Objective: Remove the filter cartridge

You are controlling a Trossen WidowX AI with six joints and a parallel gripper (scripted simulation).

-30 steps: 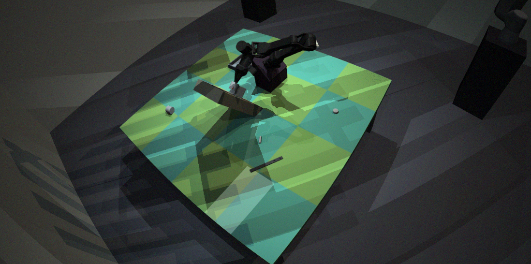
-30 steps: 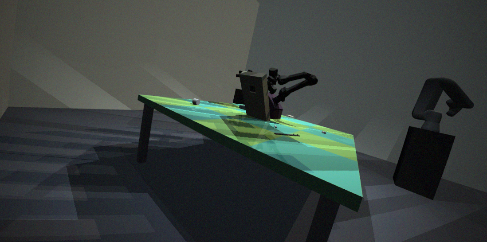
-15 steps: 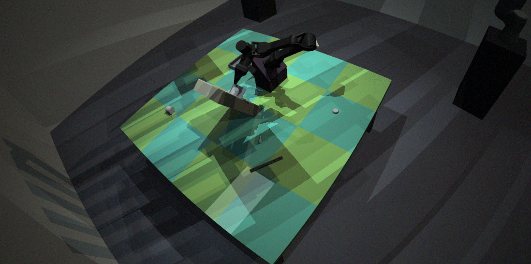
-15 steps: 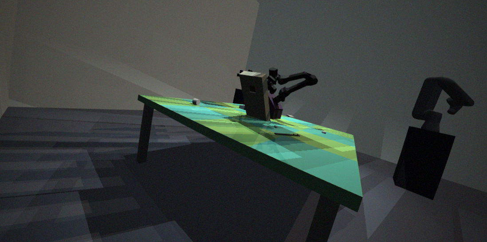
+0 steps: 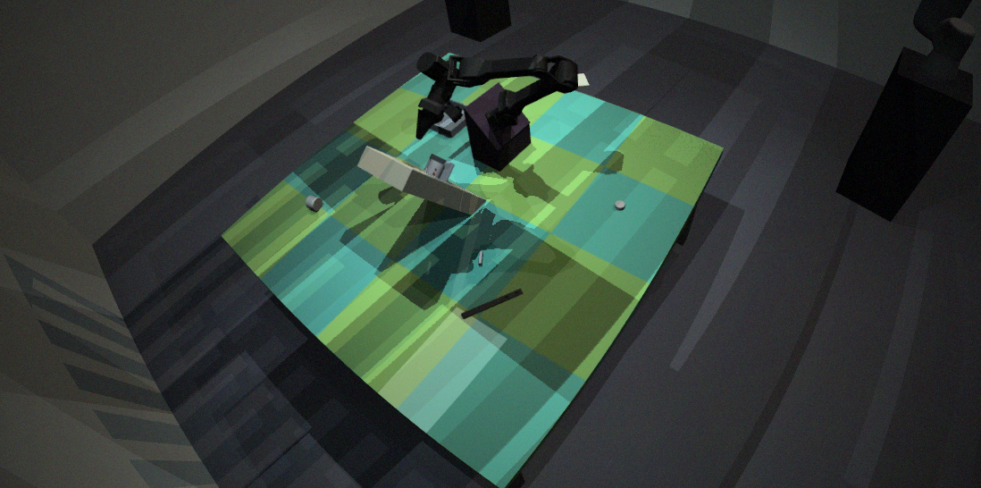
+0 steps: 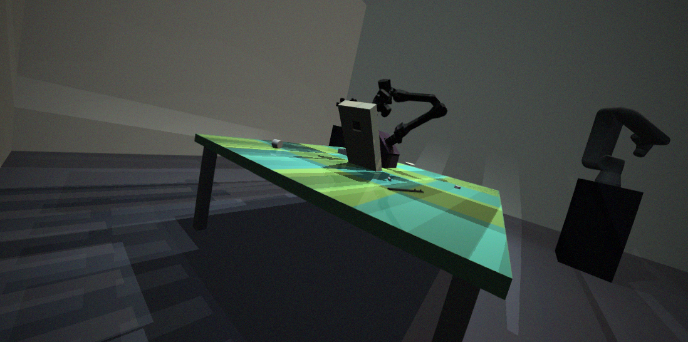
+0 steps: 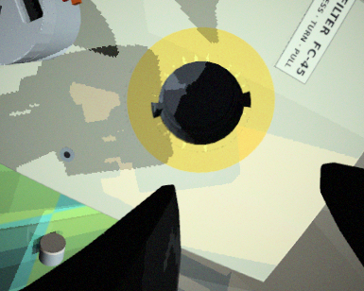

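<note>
Right now the round grey filter cartridge is 120 mm below my gripper tip and 30 mm behind it. From my gripper tip the other things lie so: small pale peg: 290 mm below, 230 mm to the left, 40 mm ahead; then square grey tray: 330 mm behind, 320 mm to the right, 280 mm below; then service panel: 140 mm below, 20 mm ahead, 10 mm to the left.
</note>
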